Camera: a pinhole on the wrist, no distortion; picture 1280 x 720 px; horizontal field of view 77.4 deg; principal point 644.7 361.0 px. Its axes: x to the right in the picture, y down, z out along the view. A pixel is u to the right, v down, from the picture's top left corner.
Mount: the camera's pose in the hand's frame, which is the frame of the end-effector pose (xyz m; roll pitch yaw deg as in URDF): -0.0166 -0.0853 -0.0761 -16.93 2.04 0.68
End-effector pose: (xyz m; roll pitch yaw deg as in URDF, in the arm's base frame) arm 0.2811 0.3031 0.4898 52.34 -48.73 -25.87
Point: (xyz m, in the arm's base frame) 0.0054 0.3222 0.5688
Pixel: 415.7 630.2
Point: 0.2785 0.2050 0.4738
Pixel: 828.4 102.7
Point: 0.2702 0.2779 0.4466
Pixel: 488.8 543.8
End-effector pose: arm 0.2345 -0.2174 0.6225 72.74 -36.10 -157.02
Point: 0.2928 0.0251 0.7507
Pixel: 565.3 588.6
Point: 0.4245 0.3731 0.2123
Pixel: outside the picture
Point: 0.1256 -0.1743 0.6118
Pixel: 1074.2 147.4
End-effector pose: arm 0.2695 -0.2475 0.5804 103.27 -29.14 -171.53
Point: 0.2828 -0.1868 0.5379
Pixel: 501.5 517.2
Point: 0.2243 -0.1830 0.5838
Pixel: 856.9 549.4
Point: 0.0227 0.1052 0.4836
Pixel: 846.2 115.6
